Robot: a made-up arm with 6 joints.
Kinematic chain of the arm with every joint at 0, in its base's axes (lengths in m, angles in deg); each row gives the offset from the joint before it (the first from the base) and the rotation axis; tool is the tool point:
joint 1: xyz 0 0 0.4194 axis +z
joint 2: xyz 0.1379 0 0 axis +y
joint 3: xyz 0 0 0.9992 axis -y
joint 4: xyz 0 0 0.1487 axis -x
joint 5: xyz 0.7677 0 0 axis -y
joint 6: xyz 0.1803 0 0 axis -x
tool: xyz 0 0 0
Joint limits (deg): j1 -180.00..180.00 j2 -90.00..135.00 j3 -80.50..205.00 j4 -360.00..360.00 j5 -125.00..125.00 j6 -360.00..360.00
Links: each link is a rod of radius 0.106 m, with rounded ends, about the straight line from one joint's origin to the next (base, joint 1, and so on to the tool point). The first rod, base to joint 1, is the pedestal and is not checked.
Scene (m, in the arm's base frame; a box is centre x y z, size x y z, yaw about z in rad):
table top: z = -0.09
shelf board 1: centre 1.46 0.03 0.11 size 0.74 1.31 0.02 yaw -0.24
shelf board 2: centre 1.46 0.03 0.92 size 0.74 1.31 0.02 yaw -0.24
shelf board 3: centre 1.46 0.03 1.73 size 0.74 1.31 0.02 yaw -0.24
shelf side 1: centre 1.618 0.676 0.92 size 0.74 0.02 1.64 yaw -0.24
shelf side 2: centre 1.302 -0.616 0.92 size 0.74 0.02 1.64 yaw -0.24
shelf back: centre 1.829 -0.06 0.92 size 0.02 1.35 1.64 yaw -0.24
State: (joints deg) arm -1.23 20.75 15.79 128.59 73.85 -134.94
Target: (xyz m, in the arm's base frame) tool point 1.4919 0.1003 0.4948
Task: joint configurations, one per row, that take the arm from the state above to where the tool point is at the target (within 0.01 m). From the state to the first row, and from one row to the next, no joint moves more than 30 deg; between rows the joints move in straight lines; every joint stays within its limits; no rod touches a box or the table.
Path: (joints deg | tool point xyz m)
1: 7.09 -5.41 -13.86 133.46 83.03 -134.94 | 0.8061 0.2312 1.3234
2: -15.38 -11.04 15.54 127.63 89.03 -134.94 | 0.6343 -0.0264 1.7795
3: -37.85 -16.67 44.95 121.81 95.02 -134.94 | 0.2209 0.0216 2.0638
4: -60.33 -22.30 74.35 115.98 101.02 -134.94 | -0.0582 0.4236 2.0639
5: -82.80 -27.93 103.75 110.15 107.01 -134.94 | 0.0513 0.8857 1.7768
6: -105.28 -33.56 133.15 104.33 113.01 -134.94 | 0.4497 1.0359 1.3076
7: -127.75 -39.19 162.56 98.50 119.00 -134.94 | 0.7838 0.7576 0.8253
8: -150.22 -44.82 191.96 92.67 125.00 -134.94 | 0.7778 0.2751 0.4947
9: -156.77 -53.78 167.82 97.06 119.67 -134.94 | 1.0626 0.2869 0.4626
10: -163.31 -62.74 143.68 101.46 114.33 -134.94 | 1.3103 0.2248 0.4646
11: -169.86 -71.70 119.54 105.85 109.00 -134.94 | 1.4919 0.1002 0.4948

